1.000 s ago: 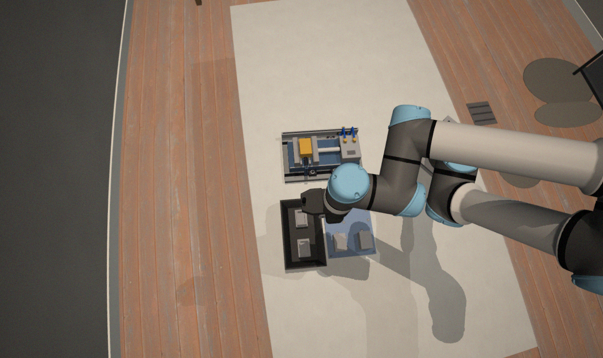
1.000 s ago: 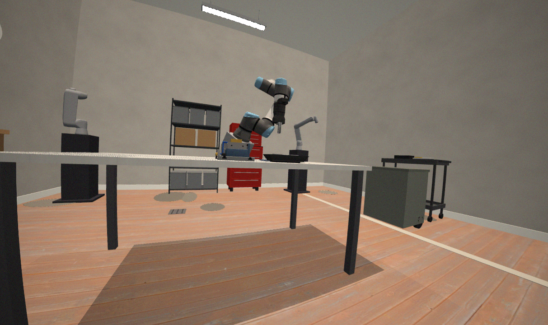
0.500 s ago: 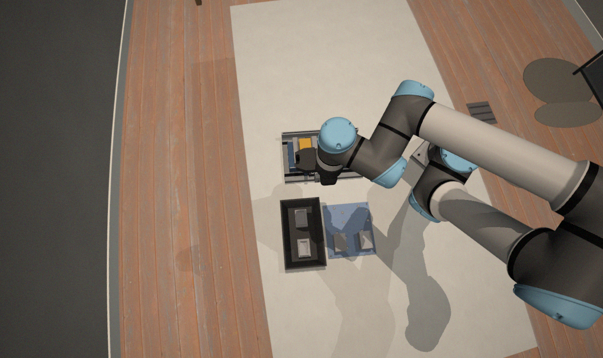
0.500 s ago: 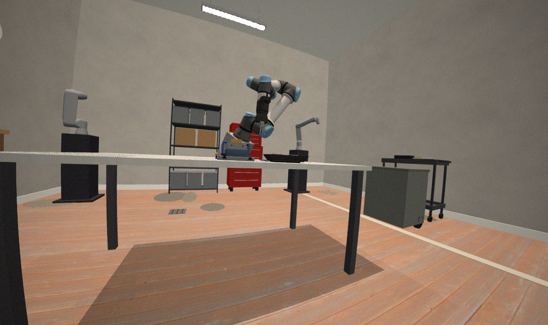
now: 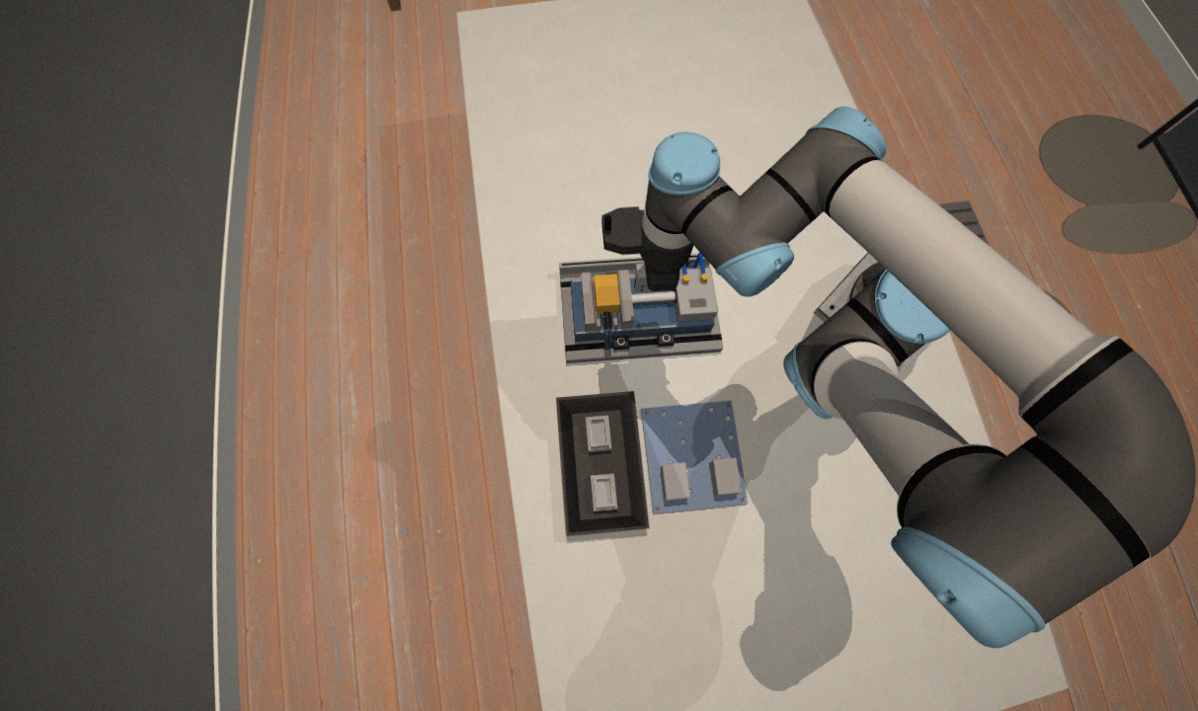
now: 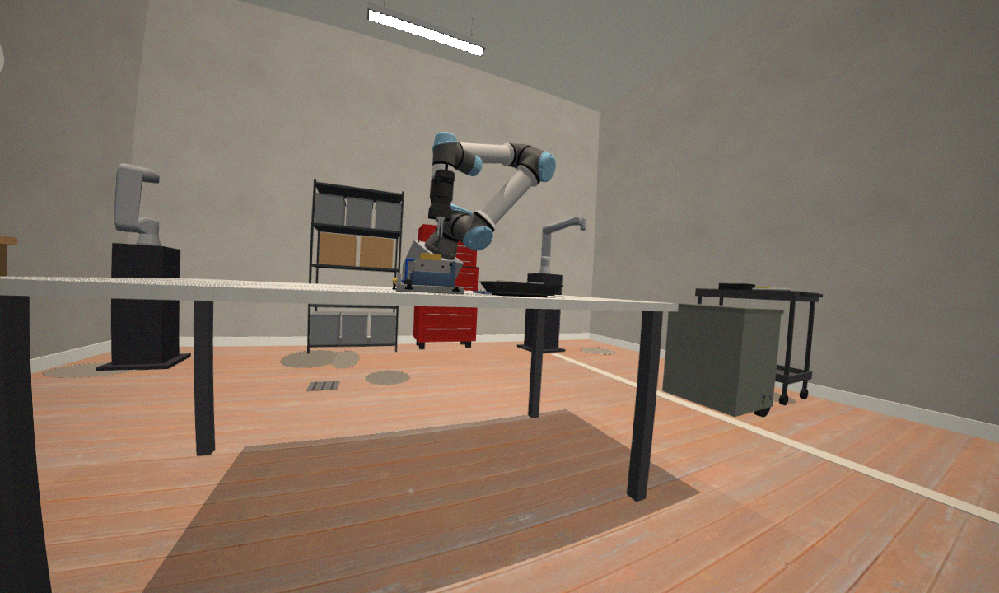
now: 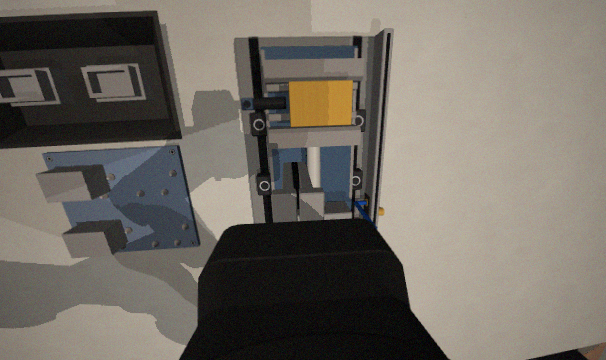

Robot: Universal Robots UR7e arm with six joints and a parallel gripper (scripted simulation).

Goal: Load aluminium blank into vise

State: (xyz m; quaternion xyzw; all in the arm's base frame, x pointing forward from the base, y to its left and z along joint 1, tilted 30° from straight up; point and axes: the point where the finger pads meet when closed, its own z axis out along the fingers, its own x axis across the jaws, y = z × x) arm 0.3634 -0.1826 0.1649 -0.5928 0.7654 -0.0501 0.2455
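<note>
Now: the brass blank 10 cm below my hand, 4 cm to the right of it and 4 cm ahead of it. The rest, counted from my hand: black work stop rod: 11 cm below, 6 cm ahead, 1 cm to the left; then moving jaw: 12 cm below, 3 cm to the right, 1 cm ahead; then fixed jaw: 12 cm below, 8 cm ahead, 4 cm to the right.
</note>
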